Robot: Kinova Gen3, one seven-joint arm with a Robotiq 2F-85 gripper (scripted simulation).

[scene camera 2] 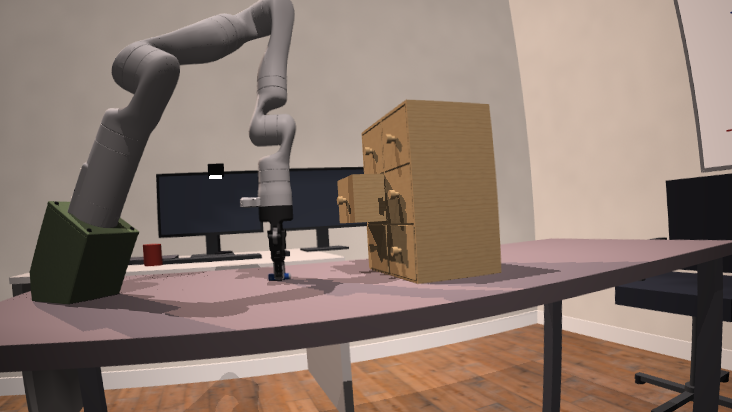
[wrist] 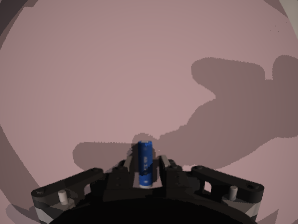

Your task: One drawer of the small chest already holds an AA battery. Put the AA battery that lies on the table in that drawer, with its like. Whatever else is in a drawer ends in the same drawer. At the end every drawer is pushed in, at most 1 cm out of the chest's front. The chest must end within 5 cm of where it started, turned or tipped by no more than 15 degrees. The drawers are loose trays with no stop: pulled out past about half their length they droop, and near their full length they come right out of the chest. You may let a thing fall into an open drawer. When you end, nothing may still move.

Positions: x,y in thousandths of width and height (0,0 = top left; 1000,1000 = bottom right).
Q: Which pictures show the small wooden chest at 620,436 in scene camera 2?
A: Scene camera 2 only.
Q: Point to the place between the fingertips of the gripper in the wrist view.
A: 492,734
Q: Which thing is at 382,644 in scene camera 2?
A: The gripper.
